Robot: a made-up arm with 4 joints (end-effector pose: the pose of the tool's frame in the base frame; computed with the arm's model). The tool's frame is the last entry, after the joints. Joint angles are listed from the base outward.
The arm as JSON. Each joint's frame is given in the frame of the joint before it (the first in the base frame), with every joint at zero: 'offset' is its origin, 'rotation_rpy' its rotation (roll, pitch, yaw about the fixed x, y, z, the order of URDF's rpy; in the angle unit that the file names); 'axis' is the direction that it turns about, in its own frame. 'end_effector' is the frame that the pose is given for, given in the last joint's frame.
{
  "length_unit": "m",
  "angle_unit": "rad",
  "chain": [
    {
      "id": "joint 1",
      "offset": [
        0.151,
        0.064,
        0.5
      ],
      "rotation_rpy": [
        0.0,
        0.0,
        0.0
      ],
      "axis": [
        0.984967,
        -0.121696,
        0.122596
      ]
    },
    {
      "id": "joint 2",
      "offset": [
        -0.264,
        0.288,
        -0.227
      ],
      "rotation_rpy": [
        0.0,
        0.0,
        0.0
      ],
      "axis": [
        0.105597,
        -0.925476,
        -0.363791
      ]
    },
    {
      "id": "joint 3",
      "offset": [
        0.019,
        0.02,
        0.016
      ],
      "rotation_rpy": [
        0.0,
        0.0,
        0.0
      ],
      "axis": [
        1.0,
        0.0,
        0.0
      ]
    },
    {
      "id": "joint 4",
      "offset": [
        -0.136,
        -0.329,
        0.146
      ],
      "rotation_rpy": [
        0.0,
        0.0,
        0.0
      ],
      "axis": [
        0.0,
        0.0,
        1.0
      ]
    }
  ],
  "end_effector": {
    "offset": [
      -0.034,
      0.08,
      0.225
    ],
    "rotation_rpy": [
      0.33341,
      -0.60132,
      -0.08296
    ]
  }
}
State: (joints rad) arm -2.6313 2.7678 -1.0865 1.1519
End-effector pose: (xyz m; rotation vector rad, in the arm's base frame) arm -0.3833 -0.7327 0.4474 1.8764 1.0956 -1.6543
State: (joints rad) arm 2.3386 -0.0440 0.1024 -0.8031
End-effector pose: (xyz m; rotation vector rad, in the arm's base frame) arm -0.1511 -0.0141 0.3282 2.3697 0.3372 -0.8138
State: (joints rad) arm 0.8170 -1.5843 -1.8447 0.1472
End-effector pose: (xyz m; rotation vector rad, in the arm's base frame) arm -0.2649 0.4891 0.9939 -0.3617 -0.3268 2.0456
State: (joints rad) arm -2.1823 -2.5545 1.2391 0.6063
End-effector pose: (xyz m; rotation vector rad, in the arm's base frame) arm 0.0758 -0.0858 0.7472 -0.6590 0.0589 -2.1137
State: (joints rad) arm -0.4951 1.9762 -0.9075 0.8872
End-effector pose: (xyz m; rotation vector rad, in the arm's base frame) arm -0.4495 0.4971 -0.1536 -1.2412 -1.5589 0.0967
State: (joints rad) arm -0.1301 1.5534 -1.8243 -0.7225
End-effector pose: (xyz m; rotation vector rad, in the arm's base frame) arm -0.1435 0.7958 0.3198 -1.7989 -1.6100 -1.5568
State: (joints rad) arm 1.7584 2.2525 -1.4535 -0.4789
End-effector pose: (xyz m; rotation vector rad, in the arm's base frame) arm -0.4243 0.1390 1.1466 -0.1174 0.3265 -2.4801
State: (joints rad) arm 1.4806 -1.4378 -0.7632 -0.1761
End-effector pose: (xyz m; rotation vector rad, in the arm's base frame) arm 0.1015 0.0852 1.0209 0.9045 -0.3664 1.2201
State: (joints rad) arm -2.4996 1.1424 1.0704 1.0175
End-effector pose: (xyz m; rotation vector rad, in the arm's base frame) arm -0.3866 -0.0925 0.9186 -0.4830 0.4063 1.8458
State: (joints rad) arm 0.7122 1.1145 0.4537 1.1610
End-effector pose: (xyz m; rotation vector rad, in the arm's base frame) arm -0.4711 0.2830 0.1061 0.8082 -2.1137 0.5945
